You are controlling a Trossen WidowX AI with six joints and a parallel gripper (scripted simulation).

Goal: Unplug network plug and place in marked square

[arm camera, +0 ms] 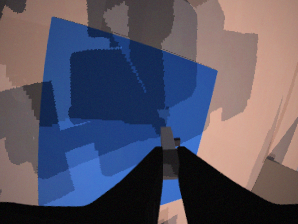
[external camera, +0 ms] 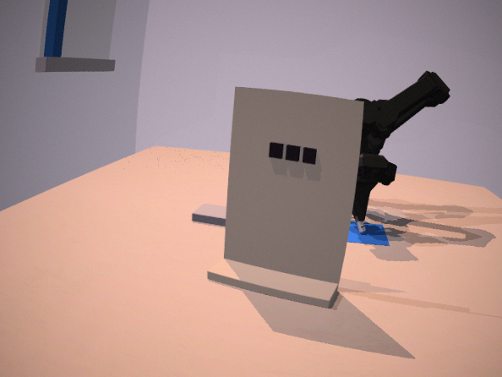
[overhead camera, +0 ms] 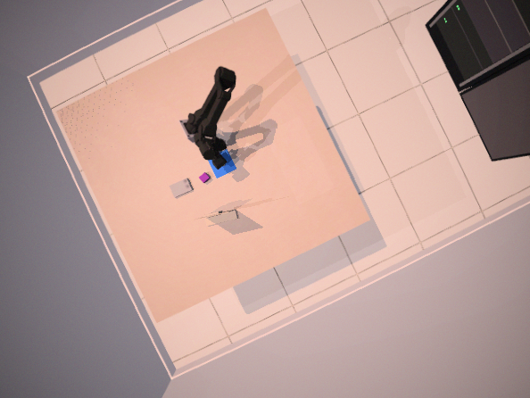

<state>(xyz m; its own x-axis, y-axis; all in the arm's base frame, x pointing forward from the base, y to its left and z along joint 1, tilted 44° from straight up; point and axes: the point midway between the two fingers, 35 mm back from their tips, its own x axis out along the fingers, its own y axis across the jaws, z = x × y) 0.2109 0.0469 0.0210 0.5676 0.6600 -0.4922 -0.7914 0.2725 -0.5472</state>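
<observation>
Now: gripper tip 20 mm above the blue marked square and 10 mm past it. Also, from my gripper tip: flat grey block: 260 mm to the right, 20 mm below, 10 mm ahead; then purple cube: 120 mm to the right, 20 mm ahead, 10 mm below; then grey network plug: right at my gripper tip.
</observation>
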